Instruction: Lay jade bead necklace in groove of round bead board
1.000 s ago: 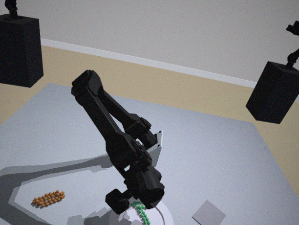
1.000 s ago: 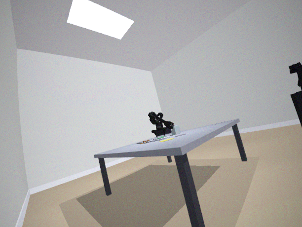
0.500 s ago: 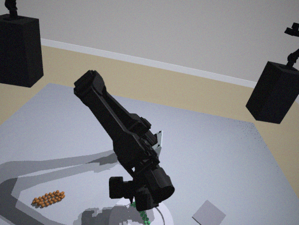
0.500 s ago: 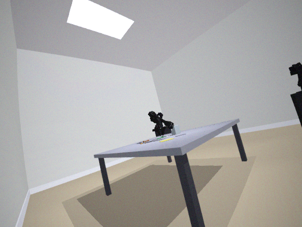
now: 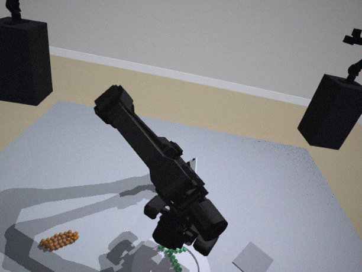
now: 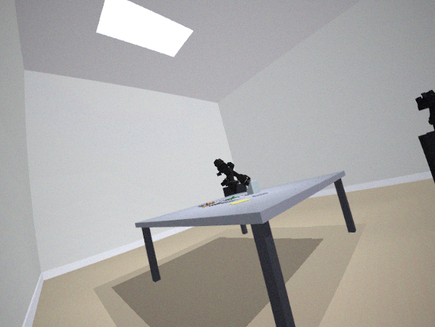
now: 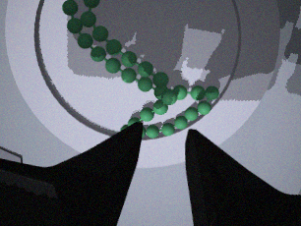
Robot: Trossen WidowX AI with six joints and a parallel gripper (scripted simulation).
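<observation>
Now: gripper tip 5 cm short of the round bead board and 4 cm above it. Also, from my gripper tip: yellow strip 25 cm ahead, 22 cm to the left, 4 cm below; then flat grey square 23 cm to the left, 4 cm below.
</observation>
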